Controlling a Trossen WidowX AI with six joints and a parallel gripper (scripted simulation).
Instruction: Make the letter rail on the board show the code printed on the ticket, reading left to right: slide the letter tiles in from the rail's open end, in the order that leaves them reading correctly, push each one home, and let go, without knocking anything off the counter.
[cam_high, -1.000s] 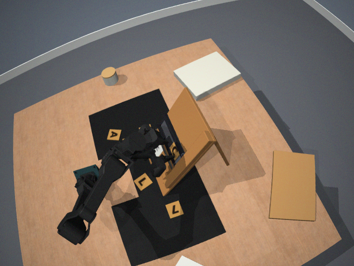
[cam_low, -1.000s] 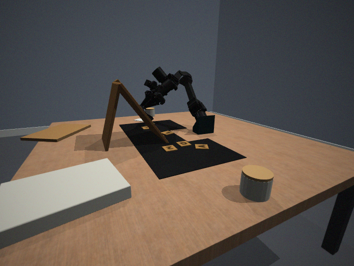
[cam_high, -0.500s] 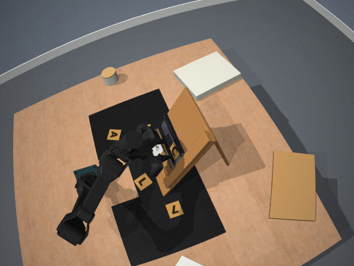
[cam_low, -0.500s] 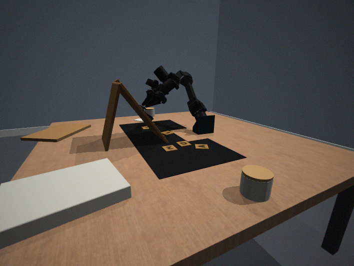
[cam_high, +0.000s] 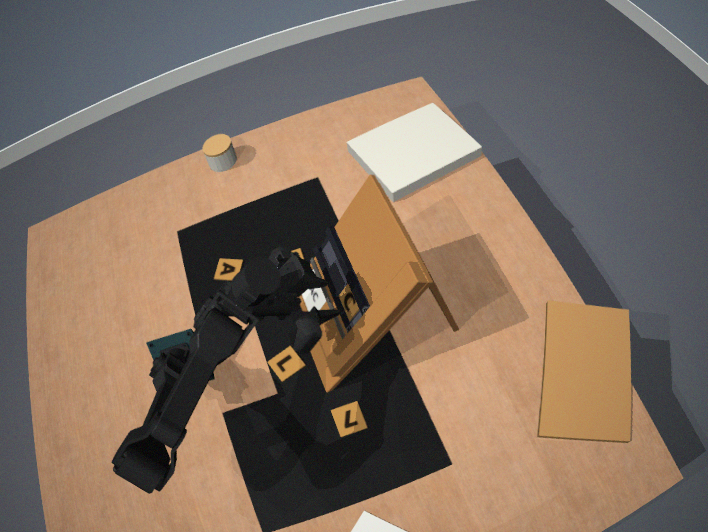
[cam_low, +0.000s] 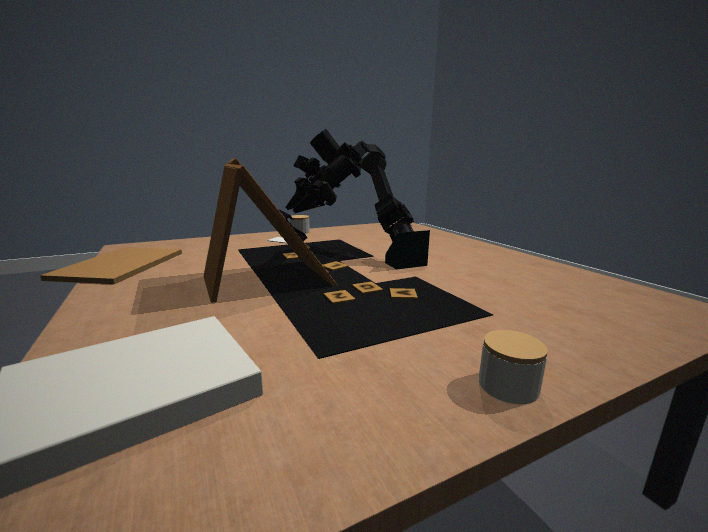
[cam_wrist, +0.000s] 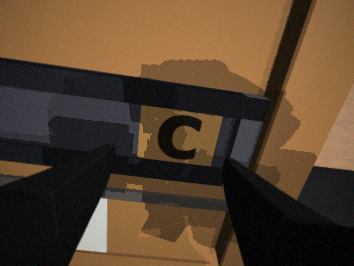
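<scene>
My gripper tip is now 3 cm past the white ticket, 8 cm to the right of it and 10 cm above it. Round my gripper tip: flat tan panel (45 cm ahead, 26 cm to the right, 17 cm below); black mat (14 cm behind, 4 cm to the left, 17 cm below); tile (5 cm behind, 21 cm to the left, 17 cm below).
</scene>
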